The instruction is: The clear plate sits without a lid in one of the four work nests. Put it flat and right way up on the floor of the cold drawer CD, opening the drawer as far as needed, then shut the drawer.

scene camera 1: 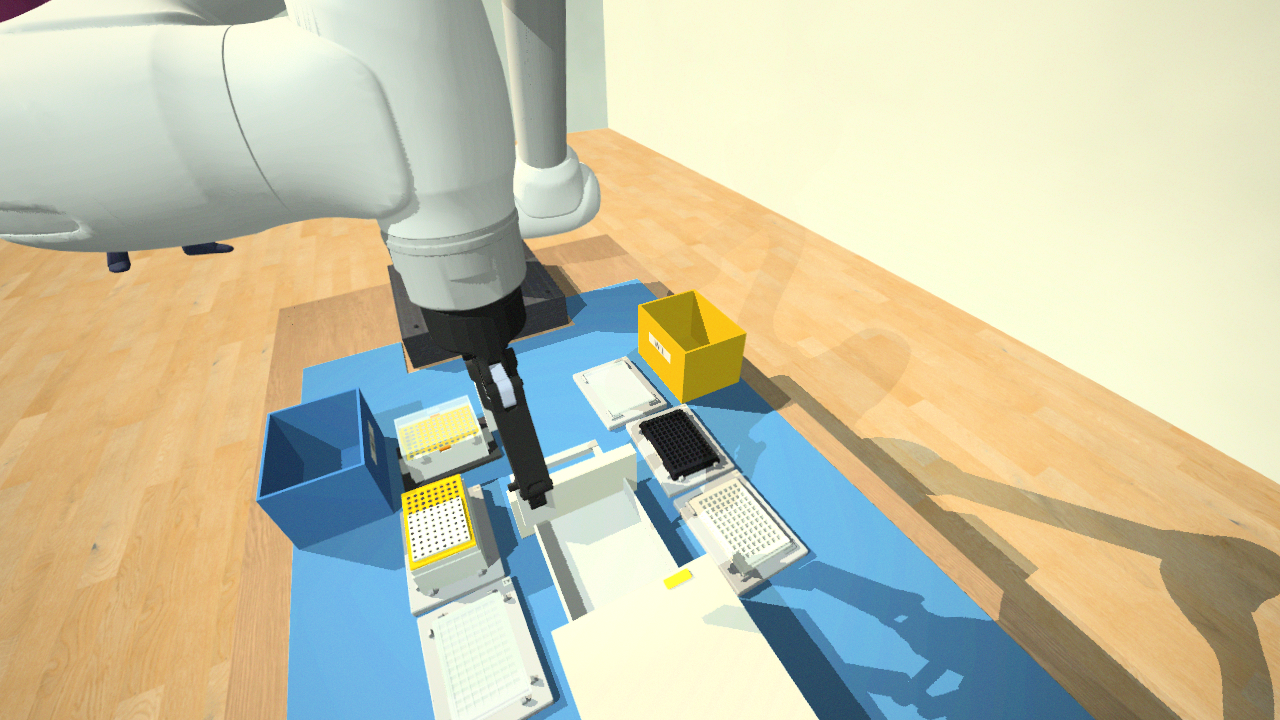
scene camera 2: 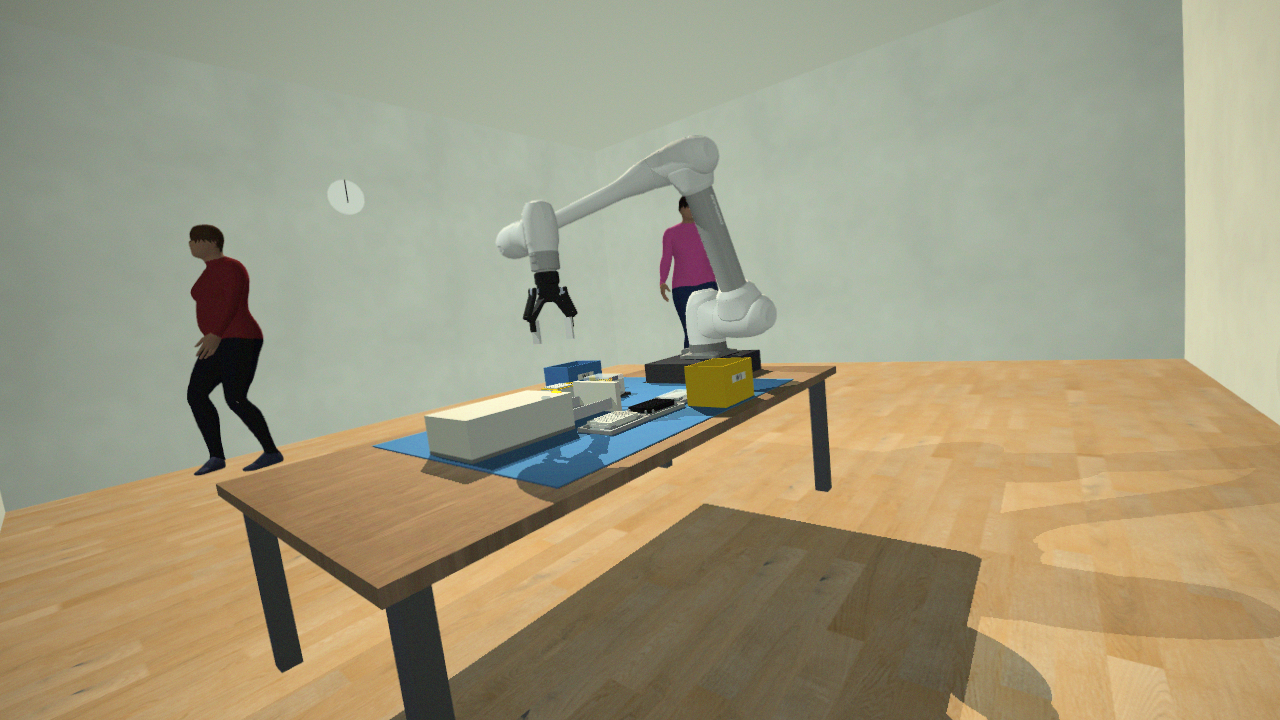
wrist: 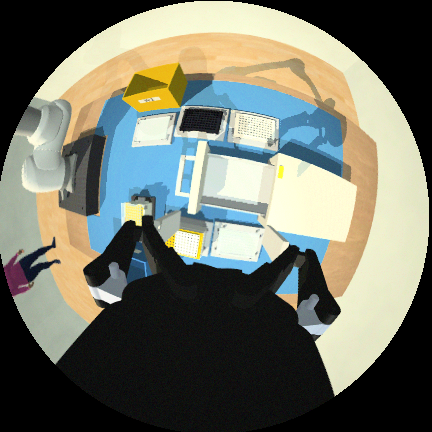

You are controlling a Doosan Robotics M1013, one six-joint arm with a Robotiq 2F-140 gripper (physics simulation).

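Frame: origin at the arm's base, x ahead, y left, z up, level; centimetres.
Seen in the pictures: gripper, fingertip midpoint: (scene camera 2: 554, 341) (wrist: 221, 226); arm's base, origin of the base link: (scene camera 2: 708, 355) (wrist: 67, 172).
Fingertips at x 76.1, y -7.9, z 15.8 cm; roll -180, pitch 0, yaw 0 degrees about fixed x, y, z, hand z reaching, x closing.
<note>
Offsets run from my fingertips to a thing's top centre. "spot": to the spot under its first point.
The clear plate {dy -10.7, dx +6.3, dz -20.9 cm} (scene camera 1: 480, 651) (wrist: 237, 240) lies flat, without a lid, in a pale nest at the near left in scene camera 1. The white drawer {spot: dy +8.1, dx +0.4, dz -21.7 cm} (scene camera 1: 604, 546) (wrist: 235, 177) stands far out of its cream housing (scene camera 1: 666, 653) (scene camera 2: 501, 428) (wrist: 312, 197); its pale floor shows between its walls. The drawer's front panel (wrist: 198, 177) and handle face the robot base. My gripper (scene camera 1: 520, 514) (scene camera 2: 554, 335) (wrist: 221, 226) is open and empty, pointing down, high above the table. In the wrist view the clear plate shows between the fingers, a little to the right of midway.
A yellow-and-white tip rack {dy -11.1, dx -10.7, dz -15.9 cm} (scene camera 1: 438, 522) (wrist: 187, 243) and a clear-topped yellow rack {dy -8.2, dx -28.3, dz -15.8 cm} (scene camera 1: 438, 434) stand behind the plate. Across the drawer are a white plate {dy +26.7, dx +6.0, dz -20.9 cm} (scene camera 1: 742, 521), a black plate {dy +26.9, dx -11.2, dz -20.9 cm} (scene camera 1: 680, 443) and a flat white nest {spot: dy +23.7, dx -27.2, dz -21.5 cm} (scene camera 1: 619, 390). Blue {dy -24.6, dx -29.1, dz -11.5 cm} (scene camera 1: 313, 456) and yellow {dy +40.0, dx -29.2, dz -11.5 cm} (scene camera 1: 713, 362) bins stand behind.
</note>
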